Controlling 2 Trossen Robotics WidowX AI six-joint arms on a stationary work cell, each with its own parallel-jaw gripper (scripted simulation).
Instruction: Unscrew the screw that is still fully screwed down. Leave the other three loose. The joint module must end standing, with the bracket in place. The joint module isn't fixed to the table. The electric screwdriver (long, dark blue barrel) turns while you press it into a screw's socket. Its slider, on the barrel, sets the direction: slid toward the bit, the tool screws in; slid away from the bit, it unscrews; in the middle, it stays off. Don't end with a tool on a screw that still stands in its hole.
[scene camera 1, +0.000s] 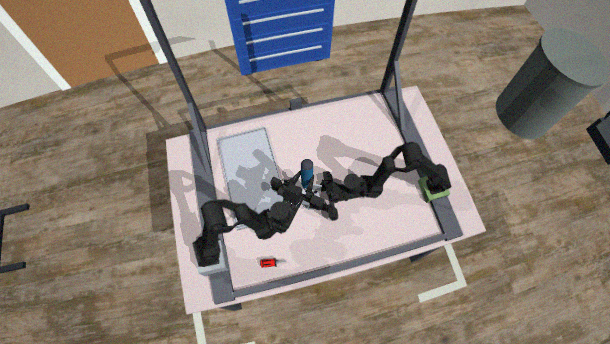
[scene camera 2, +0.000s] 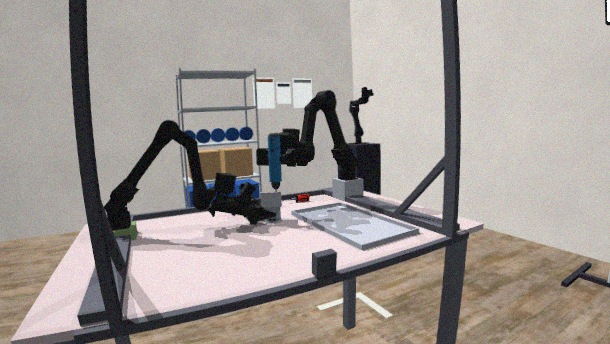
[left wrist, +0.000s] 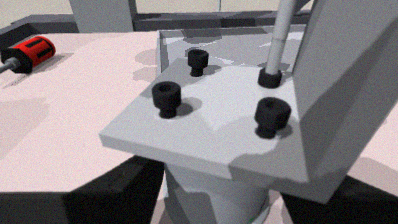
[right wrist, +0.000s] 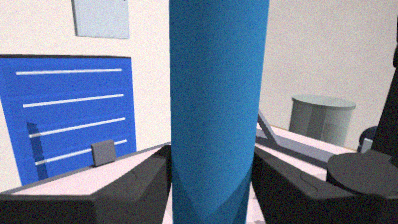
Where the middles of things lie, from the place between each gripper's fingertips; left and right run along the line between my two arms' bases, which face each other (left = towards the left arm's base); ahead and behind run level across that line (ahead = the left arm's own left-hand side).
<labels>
Right now the blue electric screwdriver (right wrist: 216, 62) is 40 mm below my right hand, 30 mm to the left of it and 30 mm behind it. From my right hand the other things lie so: L-shaped bracket (left wrist: 335, 90) (150 mm below, 30 mm to the left, 10 mm ahead); shallow grey tray (scene camera 1: 248, 161) (210 mm below, 180 mm behind, 160 mm to the right).
Now: left hand (scene camera 2: 274, 212) 3 cm to the left of the L-shaped bracket, 3 cm below it and 1 cm past it. The rest, counted from my left hand: blue electric screwdriver (15 cm above, 4 cm behind, 3 cm to the right); then shallow grey tray (22 cm to the right, 19 cm behind, 3 cm below).
</labels>
